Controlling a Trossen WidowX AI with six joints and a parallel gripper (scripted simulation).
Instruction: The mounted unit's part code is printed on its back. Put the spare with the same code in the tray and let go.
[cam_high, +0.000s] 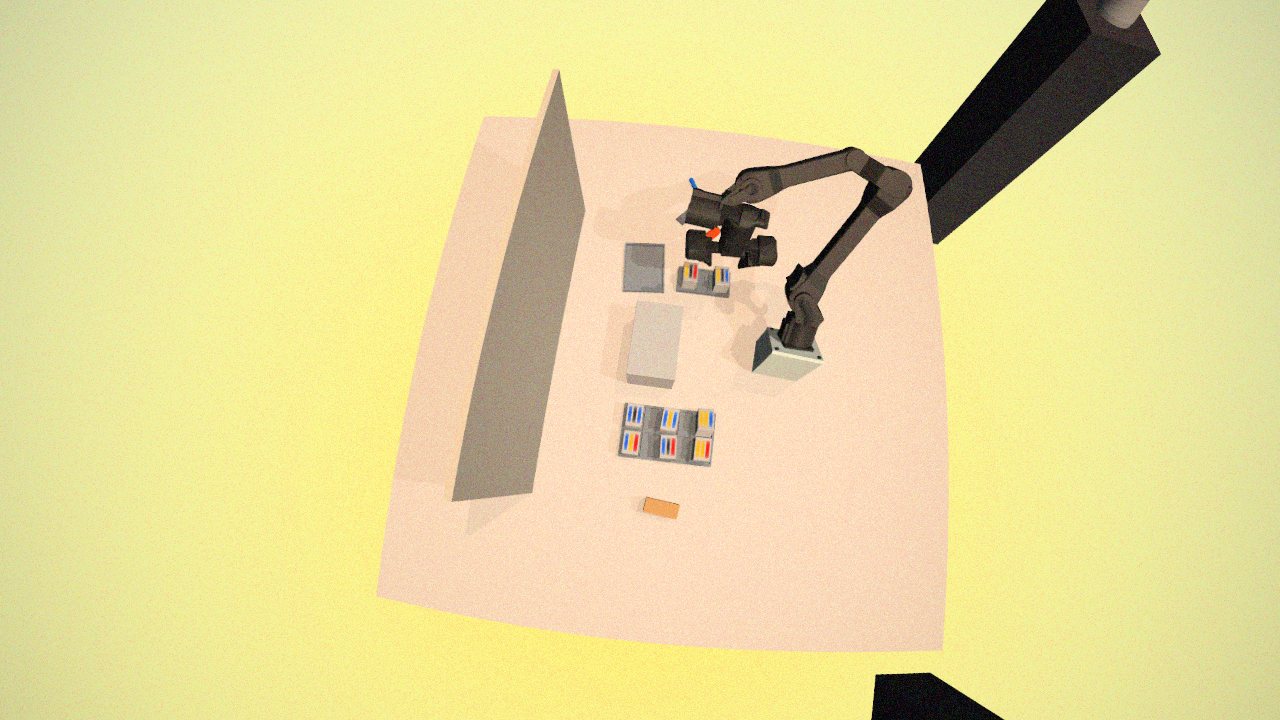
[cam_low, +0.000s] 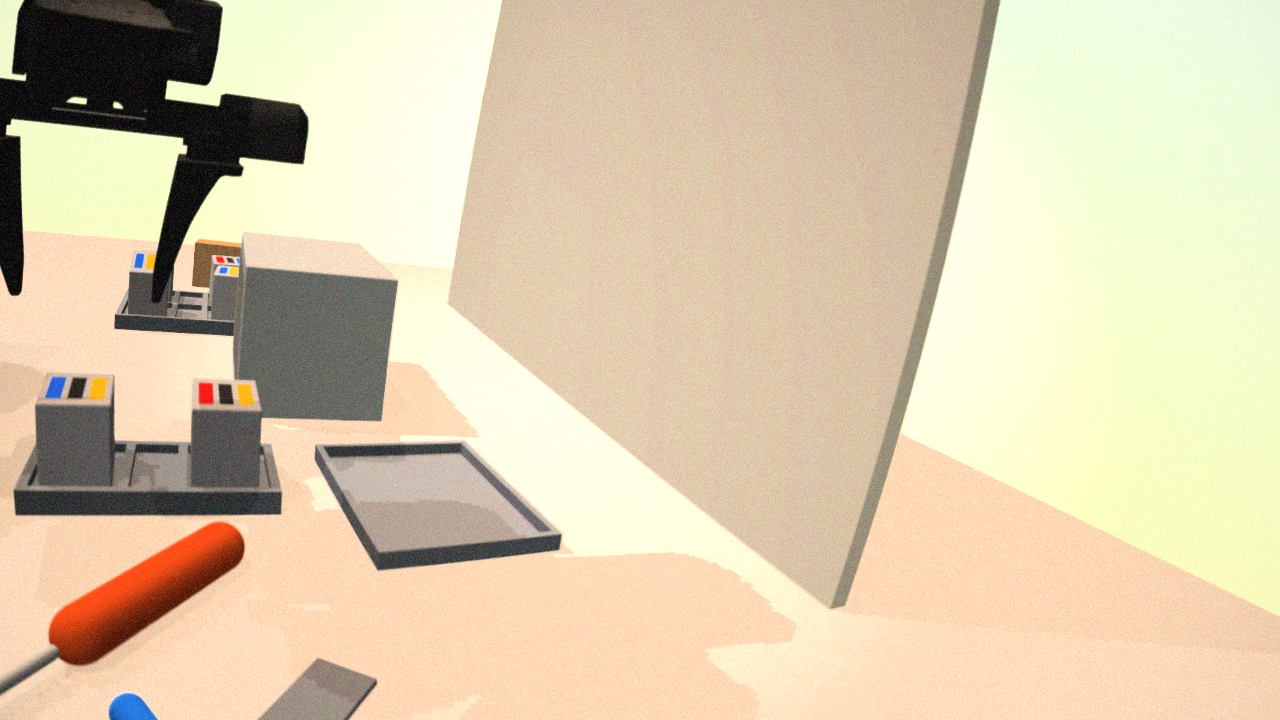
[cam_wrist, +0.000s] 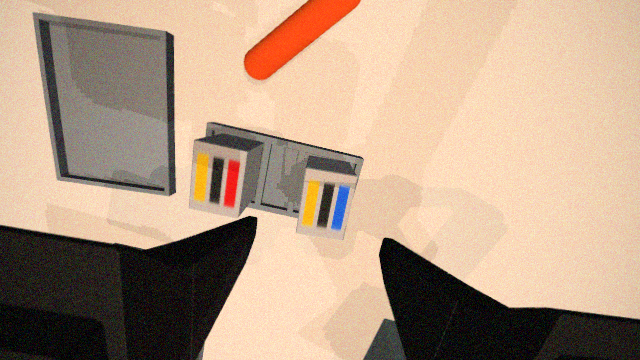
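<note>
The rack is 30 mm ahead of my gripper tip and 90 mm below it. The rest, counted from my gripper tip: grey tray 180 mm ahead, 20 mm to the right, 90 mm below; wall panel 360 mm ahead, 180 mm to the left, 130 mm above; mounted unit 140 mm ahead, 190 mm to the left, 50 mm below.
</note>
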